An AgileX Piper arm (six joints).
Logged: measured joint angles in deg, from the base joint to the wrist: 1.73, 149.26, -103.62, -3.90, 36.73, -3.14; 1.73, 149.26, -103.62, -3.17, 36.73, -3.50; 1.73, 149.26, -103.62, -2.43, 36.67, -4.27; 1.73, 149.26, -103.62, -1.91, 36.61, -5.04; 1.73, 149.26, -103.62, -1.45, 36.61, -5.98; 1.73, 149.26, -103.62, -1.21, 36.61, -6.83; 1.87, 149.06, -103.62, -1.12, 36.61, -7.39; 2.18, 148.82, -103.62, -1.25, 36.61, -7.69; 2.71, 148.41, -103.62, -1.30, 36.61, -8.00; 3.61, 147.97, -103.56, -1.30, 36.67, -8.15; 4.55, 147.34, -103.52, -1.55, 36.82, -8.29; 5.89, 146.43, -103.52, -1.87, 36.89, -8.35; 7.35, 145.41, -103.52, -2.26, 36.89, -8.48; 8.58, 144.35, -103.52, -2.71, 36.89, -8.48; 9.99, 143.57, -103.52, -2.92, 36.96, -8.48
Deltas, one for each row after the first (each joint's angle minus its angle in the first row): 0.00, 0.00, 0.00, 0.73, 0.00, -0.36; 0.00, 0.00, 0.00, 1.47, -0.06, -1.13; 0.00, 0.00, 0.00, 1.99, -0.12, -1.90; 0.00, 0.00, 0.00, 2.45, -0.12, -2.84; 0.00, 0.00, 0.00, 2.69, -0.12, -3.69; 0.14, -0.20, 0.00, 2.78, -0.12, -4.25; 0.45, -0.44, 0.00, 2.65, -0.12, -4.55; 0.98, -0.85, 0.00, 2.60, -0.12, -4.86; 1.88, -1.29, 0.06, 2.60, -0.06, -5.01; 2.82, -1.92, 0.10, 2.35, 0.09, -5.15; 4.16, -2.83, 0.10, 2.03, 0.16, -5.21; 5.62, -3.85, 0.10, 1.64, 0.16, -5.34; 6.85, -4.91, 0.10, 1.19, 0.16, -5.34; 8.26, -5.69, 0.10, 0.98, 0.23, -5.34
